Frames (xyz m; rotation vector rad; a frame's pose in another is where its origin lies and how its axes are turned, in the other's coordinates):
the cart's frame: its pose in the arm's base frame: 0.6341 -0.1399 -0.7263 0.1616 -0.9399 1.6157
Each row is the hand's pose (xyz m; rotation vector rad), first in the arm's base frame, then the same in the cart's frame.
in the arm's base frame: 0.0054 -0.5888 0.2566 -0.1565 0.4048 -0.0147
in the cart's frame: 0.4039 0.0693 1.1811 0.0554 1.3789 -1.6184
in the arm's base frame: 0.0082 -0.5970 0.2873 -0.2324 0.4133 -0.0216
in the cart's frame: 0.4144 0.0519 1.2057 0.0055 1.4487 -1.5858
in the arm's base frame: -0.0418 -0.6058 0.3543 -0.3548 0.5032 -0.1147
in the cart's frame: 0.4607 0.0635 1.2749 -0.0508 1.6307 -1.6125
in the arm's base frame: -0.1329 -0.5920 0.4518 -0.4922 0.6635 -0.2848
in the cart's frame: 0.5538 0.0971 1.3655 -0.0971 1.8959 -1.6958
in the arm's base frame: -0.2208 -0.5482 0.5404 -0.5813 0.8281 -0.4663
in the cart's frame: 0.6638 0.1329 1.4296 -0.1096 2.1348 -1.8073
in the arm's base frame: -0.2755 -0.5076 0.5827 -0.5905 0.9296 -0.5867
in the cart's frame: 0.7350 0.1617 1.4525 -0.0848 2.2489 -1.9120
